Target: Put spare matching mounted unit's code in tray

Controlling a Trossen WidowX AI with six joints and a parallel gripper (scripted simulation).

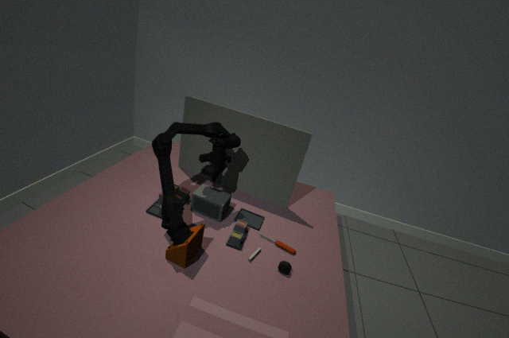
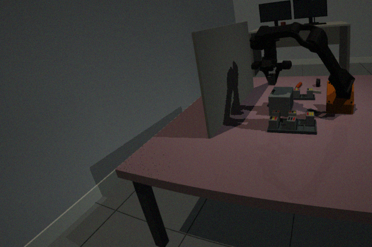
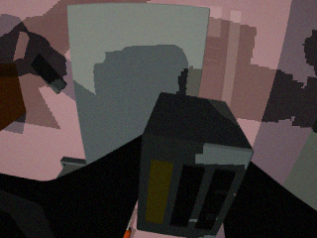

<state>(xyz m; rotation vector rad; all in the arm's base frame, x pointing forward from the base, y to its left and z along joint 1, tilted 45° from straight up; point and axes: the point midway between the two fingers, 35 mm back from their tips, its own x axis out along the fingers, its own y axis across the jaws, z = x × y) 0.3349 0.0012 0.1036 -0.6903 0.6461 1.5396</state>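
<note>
The flat dark tray is 2 cm ahead of my gripper tip, 20 cm to the right of it and 15 cm below it. Round my gripper tip: grey panel (21 cm ahead, 1 cm to the left, 7 cm above); grey mounted unit (4 cm behind, 1 cm to the right, 10 cm below); white bar (17 cm behind, 31 cm to the right, 15 cm below).
</note>
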